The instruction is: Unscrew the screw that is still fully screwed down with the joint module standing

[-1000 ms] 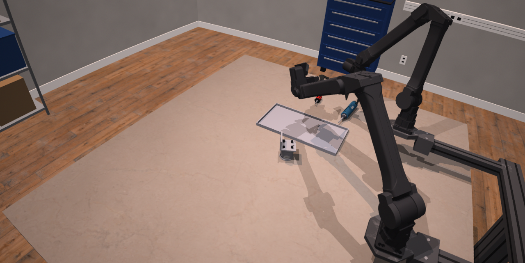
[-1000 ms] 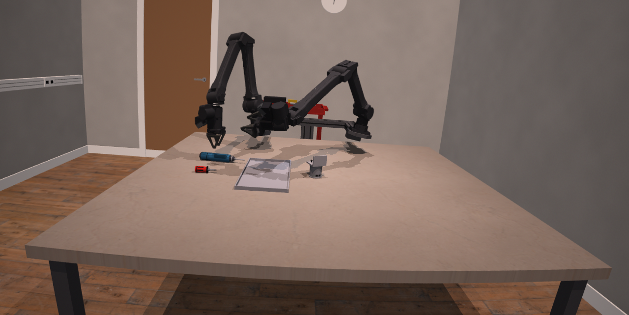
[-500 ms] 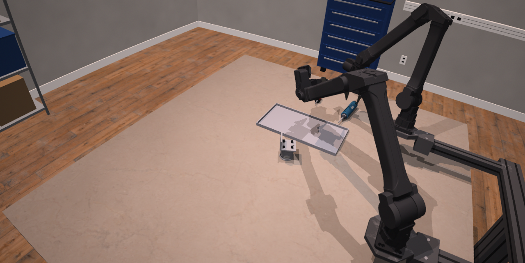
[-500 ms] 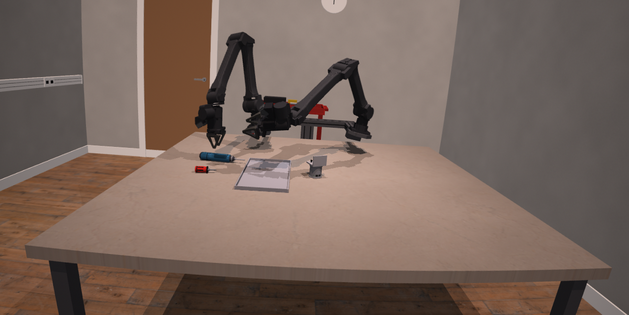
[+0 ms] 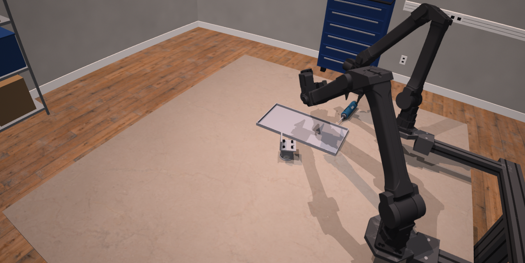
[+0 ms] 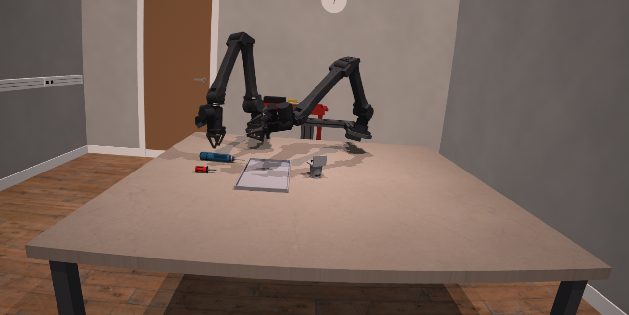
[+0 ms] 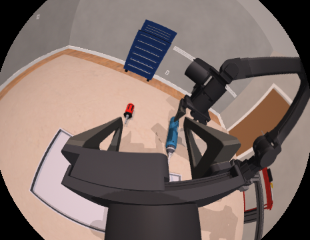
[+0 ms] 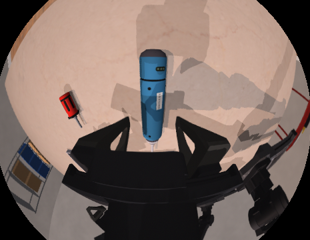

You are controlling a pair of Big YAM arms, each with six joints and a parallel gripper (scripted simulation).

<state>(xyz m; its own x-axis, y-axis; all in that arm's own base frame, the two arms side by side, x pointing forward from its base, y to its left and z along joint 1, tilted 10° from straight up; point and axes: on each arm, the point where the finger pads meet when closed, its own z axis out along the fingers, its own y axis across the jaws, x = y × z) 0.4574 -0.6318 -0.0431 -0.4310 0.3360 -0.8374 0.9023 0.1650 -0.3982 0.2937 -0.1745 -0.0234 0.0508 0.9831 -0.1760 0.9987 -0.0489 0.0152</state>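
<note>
My left hand is 2 cm short of the grey l-shaped bracket, 32 cm to the right of it and 13 cm above it. Also, from my left hand: joint module: 2 cm ahead, 32 cm to the left, 18 cm below; flat grey tray: 2 cm ahead, 9 cm to the left, 20 cm below; red-handled screwdriver: 2 cm ahead, 19 cm to the right, 19 cm below.
</note>
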